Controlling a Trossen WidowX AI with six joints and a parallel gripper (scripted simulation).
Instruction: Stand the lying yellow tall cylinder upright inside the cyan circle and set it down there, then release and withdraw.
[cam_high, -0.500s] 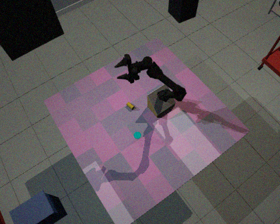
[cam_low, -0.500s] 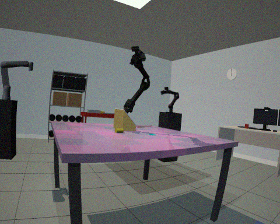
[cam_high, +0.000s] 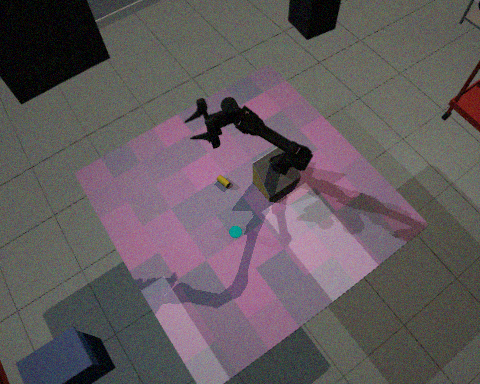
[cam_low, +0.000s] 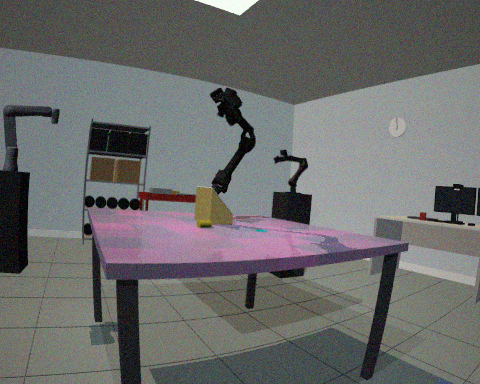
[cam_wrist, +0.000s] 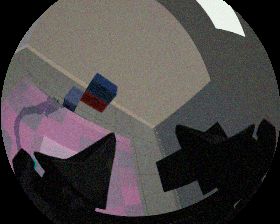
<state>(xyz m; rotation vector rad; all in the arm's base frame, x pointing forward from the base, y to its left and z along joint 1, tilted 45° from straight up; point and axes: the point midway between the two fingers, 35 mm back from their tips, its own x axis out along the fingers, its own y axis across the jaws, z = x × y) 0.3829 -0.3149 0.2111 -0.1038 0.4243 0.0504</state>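
The yellow tall cylinder lies 12 cm behind my gripper tip, 2 cm to the right of it and 54 cm below it. Round my gripper tip: cyan circle 5 cm behind, 25 cm to the left, 55 cm below.
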